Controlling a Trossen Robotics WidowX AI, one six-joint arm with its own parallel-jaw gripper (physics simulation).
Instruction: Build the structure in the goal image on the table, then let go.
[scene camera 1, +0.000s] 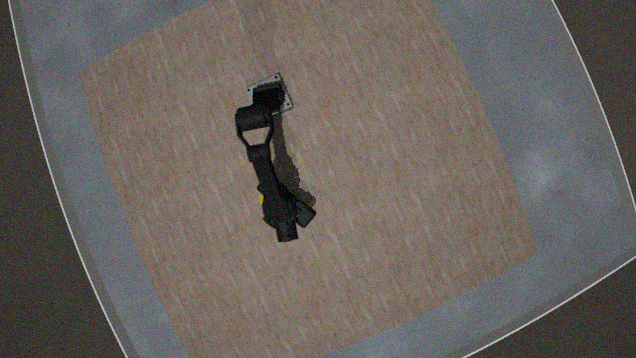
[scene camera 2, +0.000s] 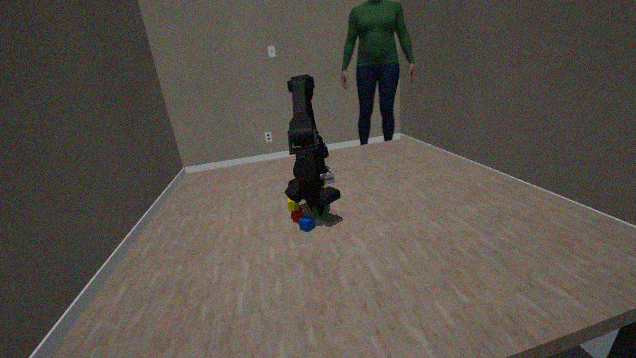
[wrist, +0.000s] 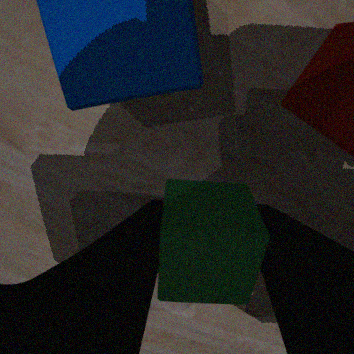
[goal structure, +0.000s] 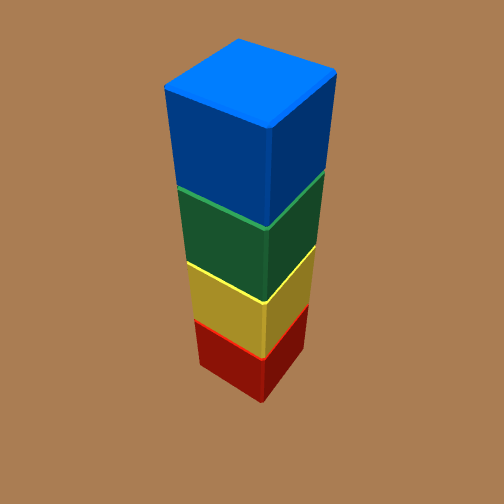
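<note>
A green cube (wrist: 212, 245) (scene camera 2: 322, 213) is between the two dark fingers of my gripper (wrist: 208, 213) (scene camera 2: 319, 206), which are shut on it from both sides. Whether the cube touches the table I cannot tell. A blue cube (wrist: 130, 55) (scene camera 2: 306, 224) lies on the table near it, at the upper left of the wrist view. A red block (wrist: 325, 90) (scene camera 2: 297, 216) is cut by the right edge of the wrist view. A yellow block (scene camera 2: 293, 205) (scene camera 1: 261, 199) shows beside the arm, above the red one in scene camera 2; whether it rests on it is unclear.
The black arm (scene camera 1: 267, 175) (scene camera 2: 302, 125) reaches over the blocks and hides part of them in both scene views. Its metal base plate (scene camera 1: 277, 77) sits on the wooden table (scene camera 1: 400, 150) (scene camera 2: 400, 260). A person (scene camera 2: 377, 40) in a green top stands beyond the table.
</note>
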